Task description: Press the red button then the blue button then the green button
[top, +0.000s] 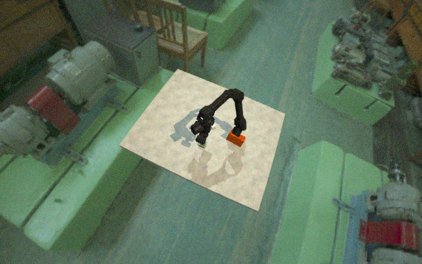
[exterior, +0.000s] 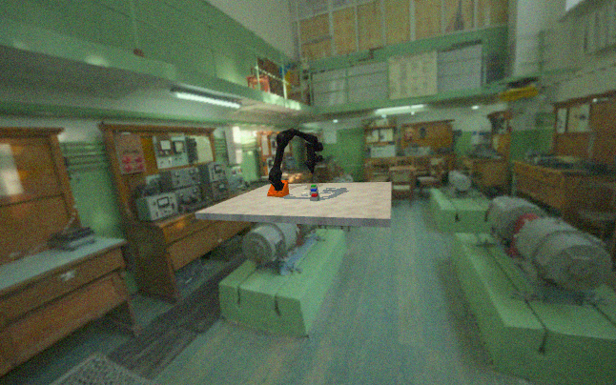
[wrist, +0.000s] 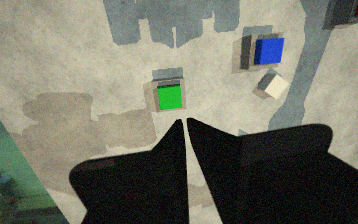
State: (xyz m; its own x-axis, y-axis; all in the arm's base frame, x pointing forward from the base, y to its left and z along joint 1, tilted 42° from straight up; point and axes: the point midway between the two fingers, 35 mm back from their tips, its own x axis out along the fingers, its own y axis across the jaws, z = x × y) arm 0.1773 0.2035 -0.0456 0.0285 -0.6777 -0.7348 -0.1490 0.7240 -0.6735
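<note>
My gripper tip is 10 mm to the right of the green button and 90 mm above it. Also, from my gripper tip: blue button: 60 mm ahead, 130 mm to the right, 90 mm below; then small white block: 10 mm ahead, 170 mm to the right, 120 mm below.
</note>
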